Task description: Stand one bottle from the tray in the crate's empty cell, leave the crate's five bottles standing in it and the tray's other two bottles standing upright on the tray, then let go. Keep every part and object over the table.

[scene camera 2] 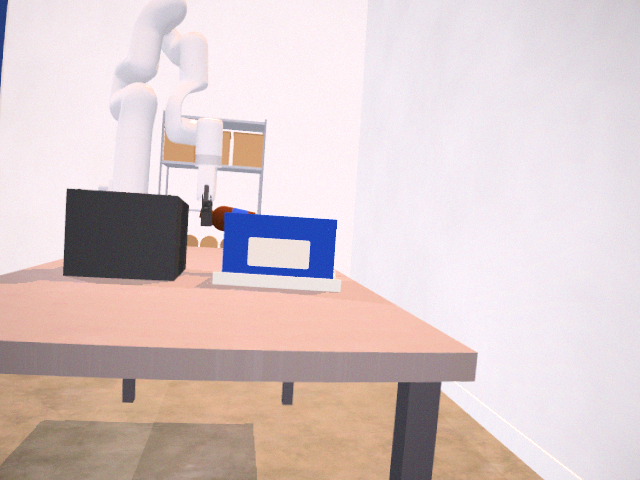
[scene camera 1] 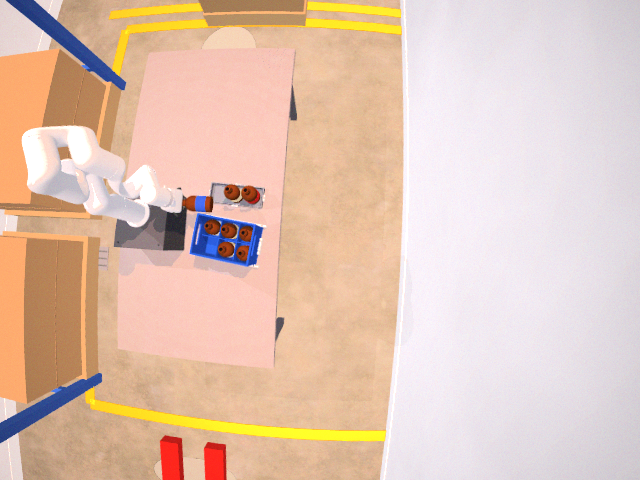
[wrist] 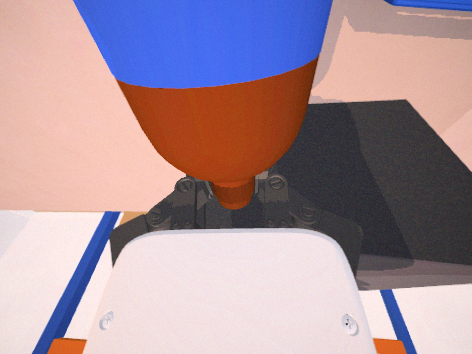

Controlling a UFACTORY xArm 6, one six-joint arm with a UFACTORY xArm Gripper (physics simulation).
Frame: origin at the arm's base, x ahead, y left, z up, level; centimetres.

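Seen in the pictures: gripper, fingertip midpoint: (scene camera 2: 206,226); arm's base at its link origin: (scene camera 2: 129,198) (scene camera 1: 137,213).
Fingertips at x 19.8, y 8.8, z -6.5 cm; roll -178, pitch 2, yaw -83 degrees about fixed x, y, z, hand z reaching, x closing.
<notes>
Pixels of each thing's top centre, then the offset from my fingertips to it. "pt": a spot on its surface instead. Level surfaces: height alone.
- brown bottle at its top centre: (wrist: 208,148) (scene camera 2: 227,206) (scene camera 1: 191,202) dy +0.6, dx +5.6, dz +6.2 cm
- blue crate at its top centre: (scene camera 2: 282,216) (scene camera 1: 221,239) dy -12.8, dx +22.3, dz +4.3 cm
- empty cell at a spot on its surface: (scene camera 1: 211,247) pt dy -18.2, dx +12.0, dz -12.4 cm
- grey tray at a spot on its surface: (scene camera 1: 217,194) pt dy +8.5, dx +9.3, dz -12.7 cm
- table at its surface level: dz -13.2 cm
My gripper (scene camera 1: 184,202) (scene camera 2: 206,214) (wrist: 232,189) is shut on the neck of a brown bottle (scene camera 1: 191,203) (scene camera 2: 221,218) (wrist: 215,125) with a blue label. The bottle lies nearly level in the air, its base pointing away from the arm and slightly up in scene camera 2. The blue crate (scene camera 1: 222,260) (scene camera 2: 279,227) stands beside it; three bottles stand in its upper row and two in its lower row in scene camera 1. The empty cell (scene camera 1: 211,247) is at the lower left. Two bottles (scene camera 1: 232,192) (scene camera 1: 250,194) stand upright on the grey tray (scene camera 1: 217,194), which does not show in scene camera 2.
A black block (scene camera 1: 175,227) (scene camera 2: 124,235) (wrist: 375,180) under the arm's base stands left of the crate. The tray lies close above the crate in scene camera 1. The table (scene camera 1: 206,113) (scene camera 2: 232,320) has its right edge a little beyond the crate and tray.
</notes>
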